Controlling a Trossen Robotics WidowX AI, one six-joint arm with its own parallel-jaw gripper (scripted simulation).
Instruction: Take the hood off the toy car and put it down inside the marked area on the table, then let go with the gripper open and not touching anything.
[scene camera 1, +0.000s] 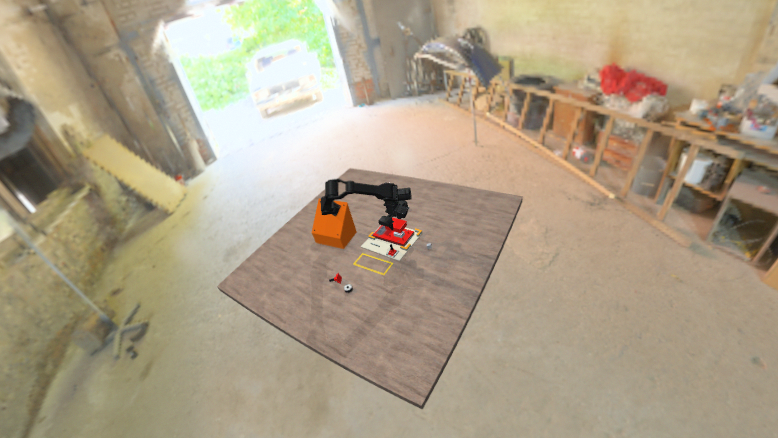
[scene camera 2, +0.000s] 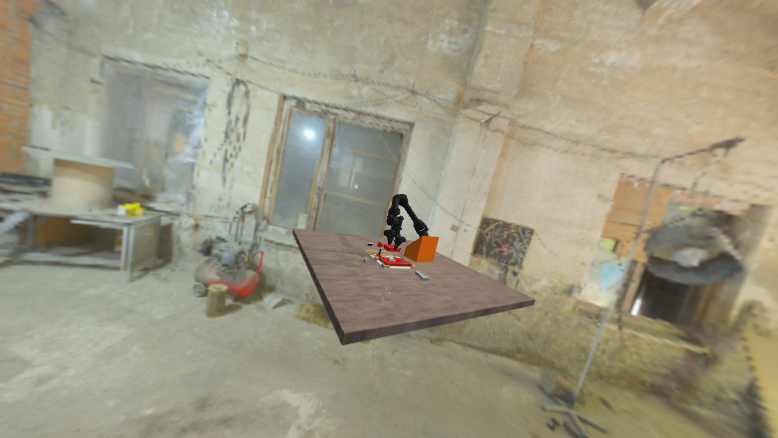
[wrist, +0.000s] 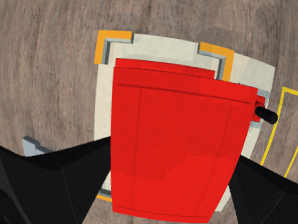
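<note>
There is a red toy car (wrist: 124, 63) here, and there is a red hood (wrist: 176, 138) too. The hood is held by my gripper (wrist: 174, 152).
</note>
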